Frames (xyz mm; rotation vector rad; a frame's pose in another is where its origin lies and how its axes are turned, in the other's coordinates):
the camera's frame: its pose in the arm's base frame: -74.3 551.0 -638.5 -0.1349 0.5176 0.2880
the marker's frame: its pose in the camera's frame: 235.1 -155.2 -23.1 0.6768 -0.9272 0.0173
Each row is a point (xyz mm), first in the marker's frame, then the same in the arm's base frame.
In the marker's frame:
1: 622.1 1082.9 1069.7
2: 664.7 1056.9 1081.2
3: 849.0 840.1 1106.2
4: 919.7 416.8 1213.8
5: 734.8 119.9 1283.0
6: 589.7 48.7 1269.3
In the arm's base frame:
1: 216.4 684.3 858.4
2: 259.8 658.4 867.1
3: 478.2 478.8 827.1
4: 618.7 80.8 694.3
5: 498.7 -203.7 516.0
6: 382.9 -257.5 416.0

